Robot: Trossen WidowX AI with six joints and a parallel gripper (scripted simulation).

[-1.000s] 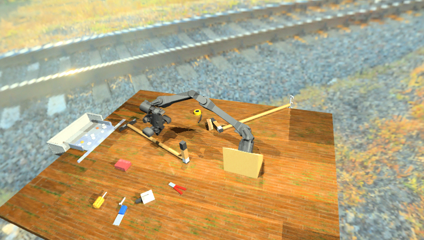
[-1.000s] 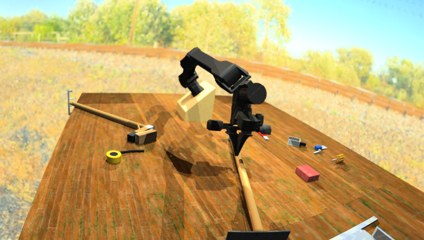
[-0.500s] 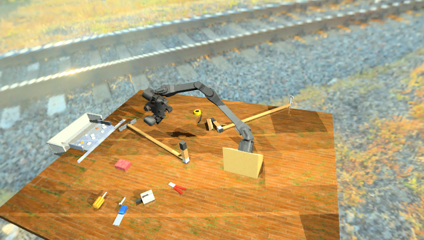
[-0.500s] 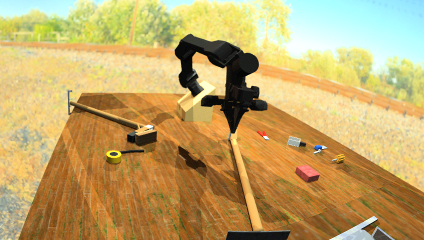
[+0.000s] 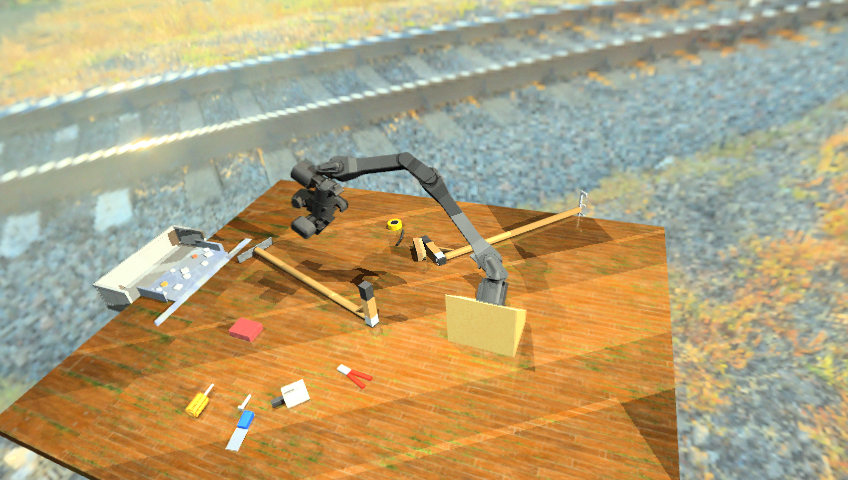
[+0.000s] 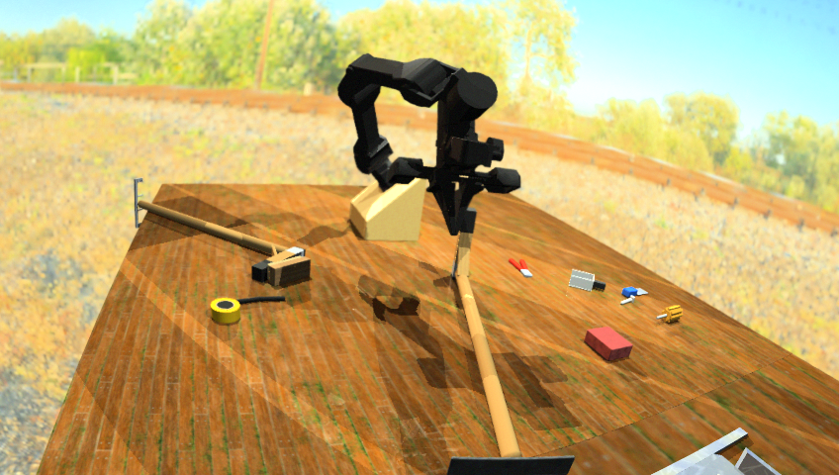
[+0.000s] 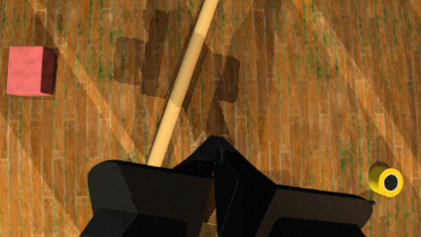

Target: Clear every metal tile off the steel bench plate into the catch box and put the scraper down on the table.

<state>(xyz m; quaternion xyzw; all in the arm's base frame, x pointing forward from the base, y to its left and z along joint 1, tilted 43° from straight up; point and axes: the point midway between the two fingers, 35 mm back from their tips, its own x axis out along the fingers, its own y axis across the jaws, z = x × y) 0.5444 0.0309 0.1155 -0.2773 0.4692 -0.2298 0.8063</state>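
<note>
Now: the long scraper 30 mm ahead of my gripper tip, 60 mm to the left of it and 110 mm below it. Round my gripper tip: red block: 80 mm ahead, 290 mm to the left, 160 mm below; then wooden block: 230 mm behind, 220 mm to the right, 150 mm below; then yellow tape roll: 70 mm behind, 330 mm to the right, 160 mm below.
</note>
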